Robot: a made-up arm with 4 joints.
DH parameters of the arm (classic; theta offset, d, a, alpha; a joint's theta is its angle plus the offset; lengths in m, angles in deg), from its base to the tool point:
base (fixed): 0 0 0 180
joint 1: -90 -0.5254 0.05 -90
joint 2: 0 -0.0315 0.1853 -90
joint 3: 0 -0.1 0.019 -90
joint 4: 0 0.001 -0.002 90
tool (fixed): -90 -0.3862 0 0
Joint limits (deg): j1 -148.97..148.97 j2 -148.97..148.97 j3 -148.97..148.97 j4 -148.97..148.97
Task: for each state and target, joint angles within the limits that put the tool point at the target. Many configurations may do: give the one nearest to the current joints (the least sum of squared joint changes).
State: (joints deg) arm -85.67 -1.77 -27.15 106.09
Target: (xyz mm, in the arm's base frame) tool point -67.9 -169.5 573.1
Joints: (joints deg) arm -44.13 -0.60 -23.39 111.98
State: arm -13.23 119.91 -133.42 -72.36
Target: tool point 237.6 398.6 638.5
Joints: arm -0.97 99.72 -115.76 -48.25
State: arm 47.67 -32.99 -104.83 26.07
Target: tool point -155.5 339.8 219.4
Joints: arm 52.34 -26.36 -86.64 65.41
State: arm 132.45 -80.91 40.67 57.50
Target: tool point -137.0 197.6 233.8
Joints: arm 148.97 -42.09 13.19 36.13
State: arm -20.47 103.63 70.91 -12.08
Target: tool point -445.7 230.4 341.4
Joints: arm -32.44 52.28 113.28 -35.41
